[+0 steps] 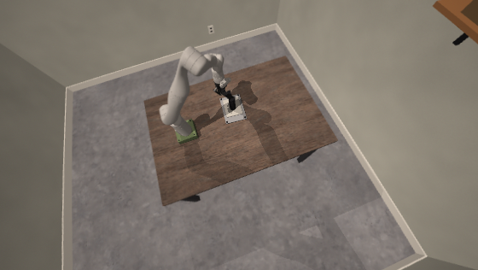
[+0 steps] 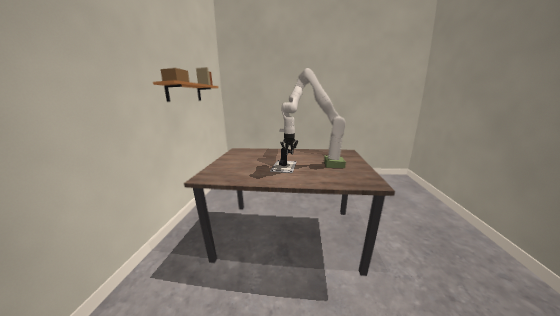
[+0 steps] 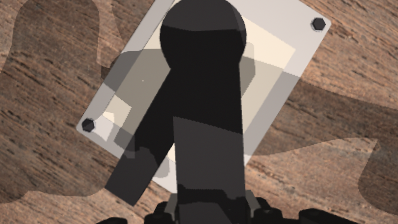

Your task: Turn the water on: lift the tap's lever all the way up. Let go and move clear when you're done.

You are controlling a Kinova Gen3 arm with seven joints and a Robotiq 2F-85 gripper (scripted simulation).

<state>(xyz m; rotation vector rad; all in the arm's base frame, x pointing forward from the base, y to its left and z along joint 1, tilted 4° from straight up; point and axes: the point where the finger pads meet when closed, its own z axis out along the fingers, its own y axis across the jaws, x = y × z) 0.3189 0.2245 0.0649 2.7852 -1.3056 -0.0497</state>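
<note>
Now: the black lever 3 cm to the right of my hand, 2 cm ahead of it and 1 cm above it. The rest, counted from my hand: tap 5 cm to the right, 5 cm below, 4 cm ahead.
</note>
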